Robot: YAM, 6 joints.
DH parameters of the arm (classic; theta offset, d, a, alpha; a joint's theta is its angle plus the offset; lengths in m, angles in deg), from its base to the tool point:
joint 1: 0 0.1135 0.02 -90
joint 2: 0 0 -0.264 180
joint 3: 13.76 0 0.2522 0
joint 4: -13.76 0 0.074 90
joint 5: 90 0 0 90
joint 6: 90 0.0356 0 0
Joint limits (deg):
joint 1: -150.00..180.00
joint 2: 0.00..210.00
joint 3: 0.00..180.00
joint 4: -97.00..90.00
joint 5: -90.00..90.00
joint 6: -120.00..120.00
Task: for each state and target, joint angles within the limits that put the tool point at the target. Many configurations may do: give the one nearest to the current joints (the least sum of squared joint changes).
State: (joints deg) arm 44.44 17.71 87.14 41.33 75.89 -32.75
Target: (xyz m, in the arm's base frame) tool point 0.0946 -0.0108 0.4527
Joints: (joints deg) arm 15.08 37.83 51.96 33.50 79.81 -32.75
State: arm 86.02 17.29 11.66 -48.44 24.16 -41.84
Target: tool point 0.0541 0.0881 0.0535
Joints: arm 65.10 71.42 3.51 -11.85 19.66 -41.84
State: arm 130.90 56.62 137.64 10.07 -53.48 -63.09
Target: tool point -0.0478 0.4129 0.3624
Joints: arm 92.76 100.85 90.13 -3.58 -51.49 -63.09
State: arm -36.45 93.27 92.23 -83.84 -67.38 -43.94
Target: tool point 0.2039 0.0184 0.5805
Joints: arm -4.15 84.51 131.87 -58.36 -68.49 -43.94
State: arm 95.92 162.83 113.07 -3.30 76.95 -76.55
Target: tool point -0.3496 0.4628 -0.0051
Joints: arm 130.34 171.08 131.65 4.07 68.65 -76.55
